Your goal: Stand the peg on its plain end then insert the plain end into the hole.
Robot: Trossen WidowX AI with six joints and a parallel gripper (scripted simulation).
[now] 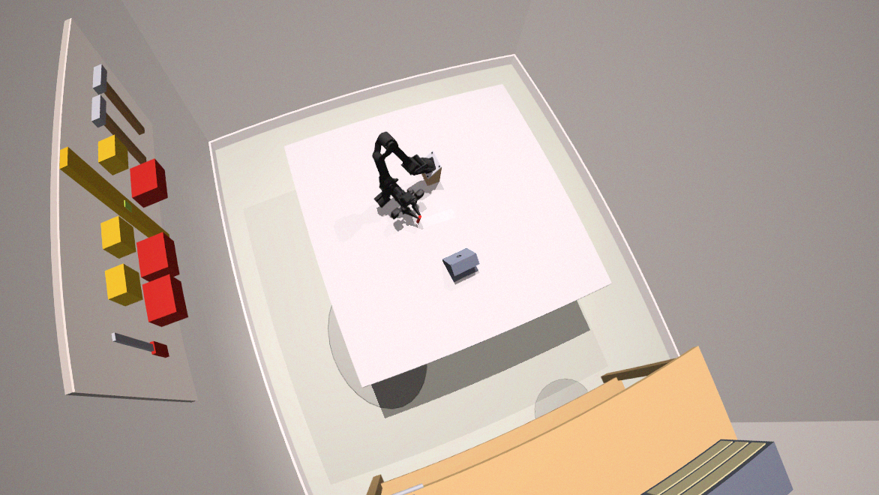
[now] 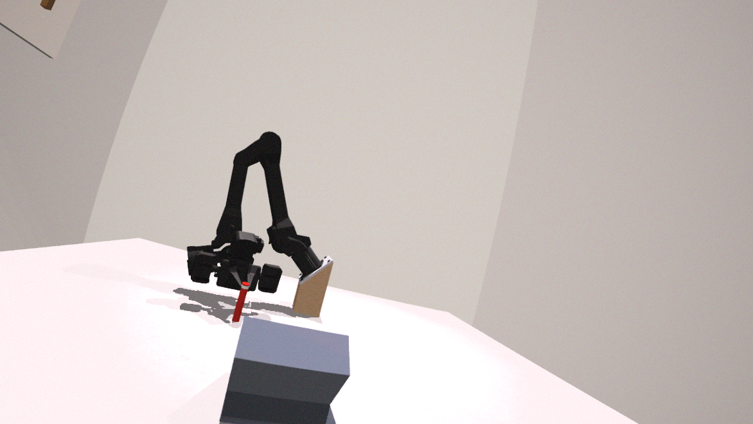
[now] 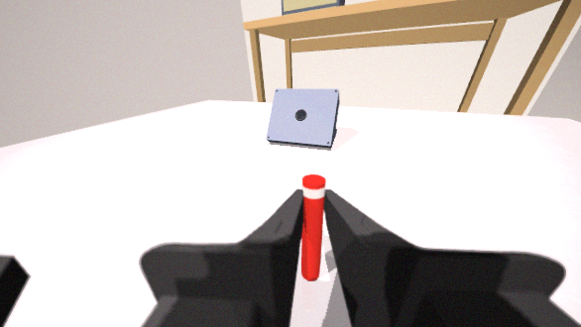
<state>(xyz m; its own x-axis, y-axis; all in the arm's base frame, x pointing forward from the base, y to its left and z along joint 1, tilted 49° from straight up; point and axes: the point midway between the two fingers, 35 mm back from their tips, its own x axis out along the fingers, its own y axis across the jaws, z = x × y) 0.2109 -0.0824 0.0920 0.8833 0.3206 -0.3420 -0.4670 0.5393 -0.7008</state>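
The peg lies 10 mm below my gripper tip. Also, from my gripper tip: sloped panel (240 mm ahead, 130 mm to the left, 30 mm below).
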